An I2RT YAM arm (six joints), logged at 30 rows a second.
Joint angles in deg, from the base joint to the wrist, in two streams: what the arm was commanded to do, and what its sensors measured. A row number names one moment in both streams.
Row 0, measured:
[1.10 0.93 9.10 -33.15 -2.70 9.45]
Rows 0 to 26, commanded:
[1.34 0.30 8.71 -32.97 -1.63 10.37]
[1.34 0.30 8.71 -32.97 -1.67 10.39]
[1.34 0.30 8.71 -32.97 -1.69 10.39]
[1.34 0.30 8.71 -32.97 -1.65 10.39]
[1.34 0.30 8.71 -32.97 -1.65 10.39]
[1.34 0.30 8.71 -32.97 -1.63 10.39]
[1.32 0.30 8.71 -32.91 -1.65 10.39]
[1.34 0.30 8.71 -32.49 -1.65 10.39]
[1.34 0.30 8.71 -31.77 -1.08 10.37]
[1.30 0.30 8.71 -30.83 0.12 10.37]
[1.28 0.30 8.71 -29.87 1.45 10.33]
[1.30 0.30 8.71 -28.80 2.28 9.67]
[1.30 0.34 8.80 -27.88 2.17 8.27]
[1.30 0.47 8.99 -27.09 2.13 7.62]
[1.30 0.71 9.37 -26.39 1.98 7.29]
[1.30 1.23 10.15 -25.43 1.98 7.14]
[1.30 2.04 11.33 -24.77 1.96 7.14]
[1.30 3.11 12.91 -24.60 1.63 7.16]
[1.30 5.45 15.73 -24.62 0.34 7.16]
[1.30 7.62 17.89 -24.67 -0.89 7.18]
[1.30 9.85 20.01 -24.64 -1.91 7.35]
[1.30 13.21 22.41 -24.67 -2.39 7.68]
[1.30 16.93 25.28 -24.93 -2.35 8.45]
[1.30 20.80 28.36 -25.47 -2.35 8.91]
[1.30 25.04 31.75 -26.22 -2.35 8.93]
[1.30 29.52 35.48 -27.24 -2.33 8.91]
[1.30 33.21 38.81 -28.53 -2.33 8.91]
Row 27, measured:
[1.10 21.65 28.60 -26.76 -1.19 7.99]
